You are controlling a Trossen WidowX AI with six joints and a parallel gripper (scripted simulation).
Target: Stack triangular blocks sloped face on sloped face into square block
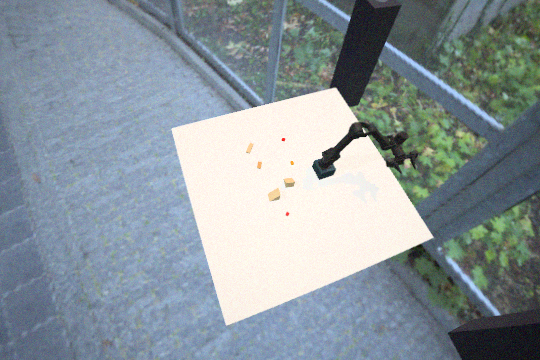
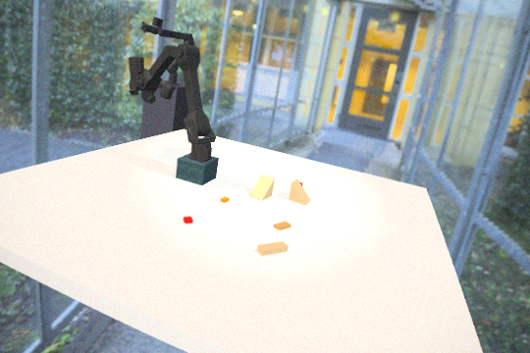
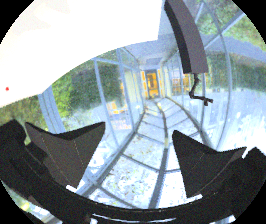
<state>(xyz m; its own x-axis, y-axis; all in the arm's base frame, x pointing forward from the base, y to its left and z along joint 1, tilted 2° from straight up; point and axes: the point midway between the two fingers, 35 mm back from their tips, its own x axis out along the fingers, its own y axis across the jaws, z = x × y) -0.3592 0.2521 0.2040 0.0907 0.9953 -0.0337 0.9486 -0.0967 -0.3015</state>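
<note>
Now: the triangular block 71 cm ahead of my gripper tip, 26 cm below it and 20 cm to the right of it. Also, from my gripper tip: red marker (59 cm to the right, 52 cm ahead, 27 cm below); red cube (69 cm ahead, 27 cm below, 7 cm to the right); orange chip (53 cm ahead, 39 cm to the right, 27 cm below).
</note>
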